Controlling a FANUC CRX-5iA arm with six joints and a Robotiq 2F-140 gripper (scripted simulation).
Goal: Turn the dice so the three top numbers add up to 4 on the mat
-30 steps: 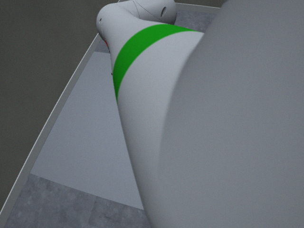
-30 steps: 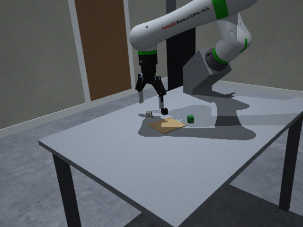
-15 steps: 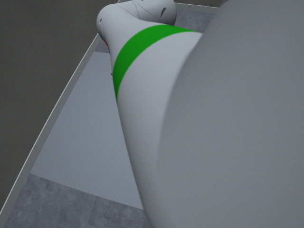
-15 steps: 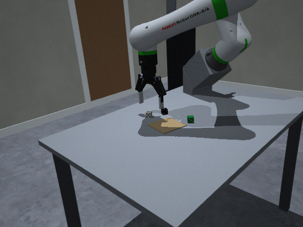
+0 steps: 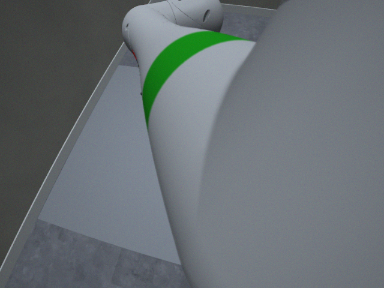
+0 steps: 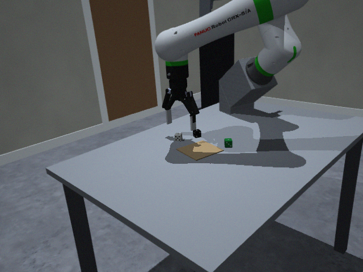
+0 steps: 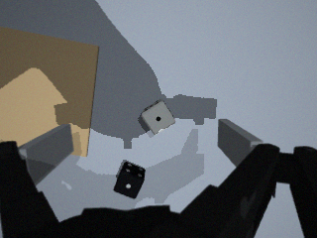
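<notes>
The black die is 8 cm behind my hand, 2 cm to the left of it and 6 cm below it. From my hand the other things lie so: tan mat: 3 cm ahead, 14 cm to the left, 7 cm below; white die: 1 cm ahead, 1 cm to the right, 6 cm below; green die: 8 cm behind, 20 cm to the left, 6 cm below.
</notes>
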